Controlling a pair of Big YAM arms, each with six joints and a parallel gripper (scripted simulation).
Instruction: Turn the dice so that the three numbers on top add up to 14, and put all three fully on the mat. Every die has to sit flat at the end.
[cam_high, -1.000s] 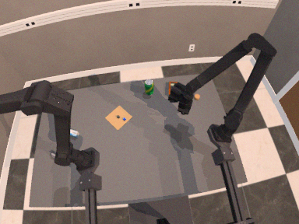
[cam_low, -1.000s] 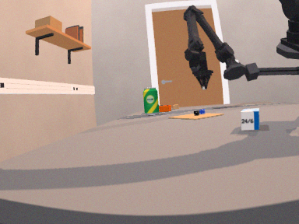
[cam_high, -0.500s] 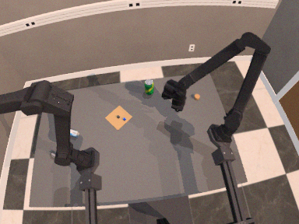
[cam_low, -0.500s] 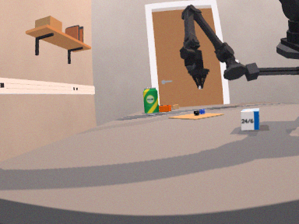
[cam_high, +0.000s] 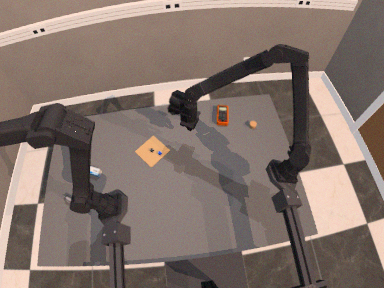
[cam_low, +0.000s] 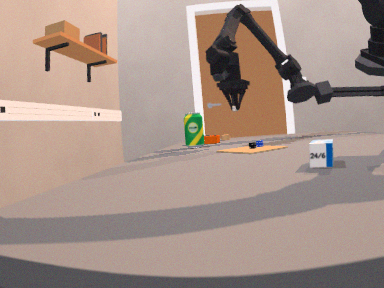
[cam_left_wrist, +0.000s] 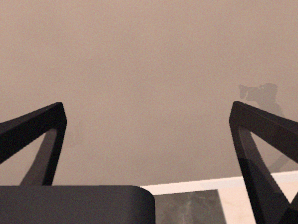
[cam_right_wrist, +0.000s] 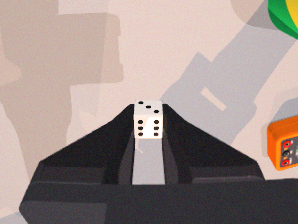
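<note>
Right now my right hand is 220 mm to the right of the black die, 120 mm above it and 20 mm past it. Round my right hand: blue die: 180 mm to the left, 120 mm below, 50 mm behind; then mat: 220 mm to the left, 120 mm below, 20 mm behind.
</note>
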